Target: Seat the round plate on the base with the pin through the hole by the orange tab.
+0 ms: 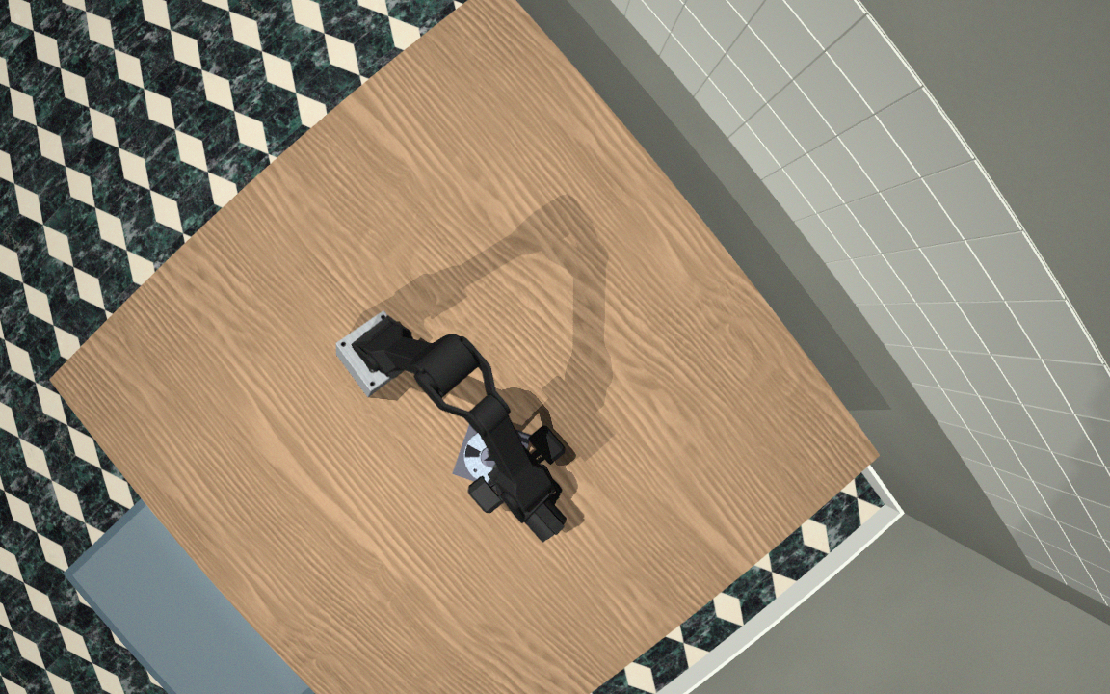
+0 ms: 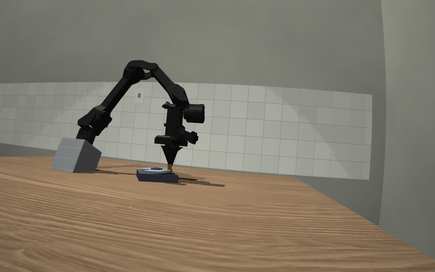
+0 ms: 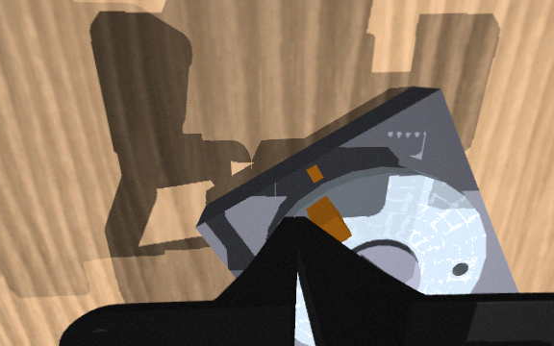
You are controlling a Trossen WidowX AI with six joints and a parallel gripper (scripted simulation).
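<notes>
The raised central hub lies 5 cm below my hand, 4 cm to the right of it and 3 cm behind it. The rest, counted from my hand: plate 5 cm to the right, 4 cm below, 3 cm behind; dark grey square base 7 cm below, 4 cm to the right, 3 cm behind.
</notes>
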